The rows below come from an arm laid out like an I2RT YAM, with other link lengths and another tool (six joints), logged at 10 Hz.
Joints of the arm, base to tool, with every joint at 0 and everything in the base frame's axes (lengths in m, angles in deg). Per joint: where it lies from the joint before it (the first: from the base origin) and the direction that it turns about. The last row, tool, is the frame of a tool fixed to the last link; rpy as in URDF.
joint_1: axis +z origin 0 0 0.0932
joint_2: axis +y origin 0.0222 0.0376 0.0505
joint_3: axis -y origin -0.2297 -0.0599 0
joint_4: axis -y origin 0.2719 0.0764 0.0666
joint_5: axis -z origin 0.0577 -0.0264 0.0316
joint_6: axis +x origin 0.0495 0 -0.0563
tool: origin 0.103 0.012 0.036 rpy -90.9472 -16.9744 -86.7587
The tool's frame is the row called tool.
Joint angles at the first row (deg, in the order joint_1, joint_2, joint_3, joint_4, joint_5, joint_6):
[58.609, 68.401, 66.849, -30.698, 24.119, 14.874]
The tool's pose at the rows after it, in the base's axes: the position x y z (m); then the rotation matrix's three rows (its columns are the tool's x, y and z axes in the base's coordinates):
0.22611, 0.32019, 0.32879; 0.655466, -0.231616, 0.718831; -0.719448, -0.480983, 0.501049; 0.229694, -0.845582, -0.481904
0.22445, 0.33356, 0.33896; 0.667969, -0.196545, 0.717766; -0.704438, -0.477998, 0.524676; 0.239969, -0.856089, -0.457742
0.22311, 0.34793, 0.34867; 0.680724, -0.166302, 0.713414; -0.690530, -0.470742, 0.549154; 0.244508, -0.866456, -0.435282
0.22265, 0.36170, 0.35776; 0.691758, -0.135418, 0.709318; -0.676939, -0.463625, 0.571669; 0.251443, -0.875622, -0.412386
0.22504, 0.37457, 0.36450; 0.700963, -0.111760, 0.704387; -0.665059, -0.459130, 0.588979; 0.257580, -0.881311, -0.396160
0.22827, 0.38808, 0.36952; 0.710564, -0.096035, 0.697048; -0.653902, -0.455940, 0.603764; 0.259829, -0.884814, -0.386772
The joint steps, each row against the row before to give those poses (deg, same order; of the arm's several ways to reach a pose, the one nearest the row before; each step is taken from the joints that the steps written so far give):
[1.049, 0.983, 1.289, 0.896, 0.524, -0.591]
[1.137, 2.076, 2.514, 1.311, 0.198, -1.180]
[1.050, 2.406, 2.799, 1.245, -0.044, -0.874]
[0.787, 2.382, 2.711, 1.356, -0.174, -1.092]
[0.239, 2.623, 2.796, 1.094, -0.548, -1.050]
[0.153, 3.017, 3.194, 0.611, -0.677, -0.678]

